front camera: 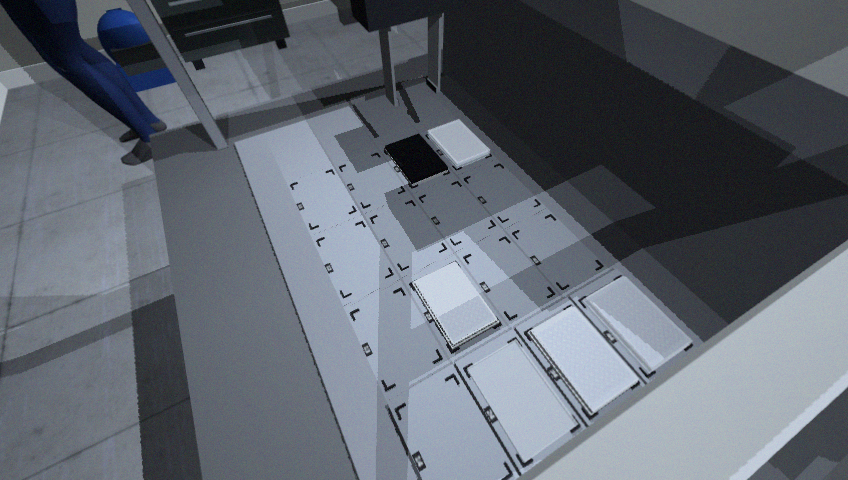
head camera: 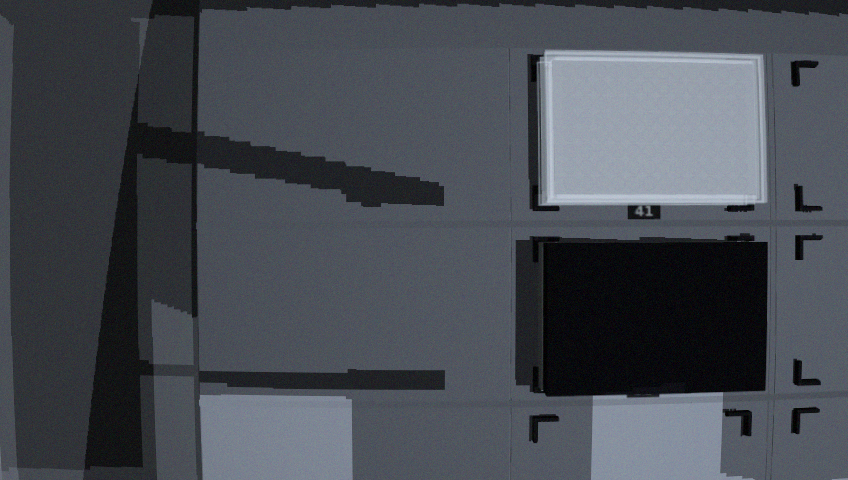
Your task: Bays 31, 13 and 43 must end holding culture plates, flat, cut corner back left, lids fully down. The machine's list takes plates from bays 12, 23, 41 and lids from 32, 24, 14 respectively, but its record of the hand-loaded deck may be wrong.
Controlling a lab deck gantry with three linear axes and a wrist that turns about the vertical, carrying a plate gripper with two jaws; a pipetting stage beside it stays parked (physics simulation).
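Seen in the pictures: gripper, fingertip midpoint: (front camera: 413, 94); robot's base, link origin: (front camera: 292, 185).
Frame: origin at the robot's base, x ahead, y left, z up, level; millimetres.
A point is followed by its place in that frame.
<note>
My gripper (front camera: 413, 96) @(y 257, x 64, z 160 mm) is open and empty, its two jaws wide apart over the deck's far end, beyond the black-topped plate; the head view does not show it. The black-topped plate (front camera: 416, 158) @(y 255, x 72, z 16 mm) (head camera: 654, 318) @(y 257, x 61, z 17 mm) lies flat in bay 31. Its cut corner cannot be made out. Beside it, a white plate (front camera: 458, 142) @(y 360, x 72, z 17 mm) (head camera: 648, 127) @(y 363, x 58, z 17 mm) with a double rim lies flat in bay 41. A white plate (front camera: 455, 304) @(y 147, x 400, z 14 mm) lies in bay 23. A thin clear lid-like piece (front camera: 523, 401) @(y 149, x 565, z 22 mm) lies in bay 24. Bay 13 (front camera: 383, 336) @(y 27, x 386, z 0 mm) and bay 43 (front camera: 565, 246) @(y 384, x 395, z 0 mm) hold no plate.
In the front row, a thick pale plate (front camera: 583, 359) @(y 253, x 563, z 29 mm) lies in bay 34 and a pale patterned piece (front camera: 645, 315) @(y 378, x 559, z 29 mm) in bay 44. A slanting post (front camera: 189, 77) @(y -91, x -212, z 156 mm) stands at the deck's back left. A person in blue (front camera: 89, 77) stands beyond it, near dark drawers (front camera: 223, 29).
</note>
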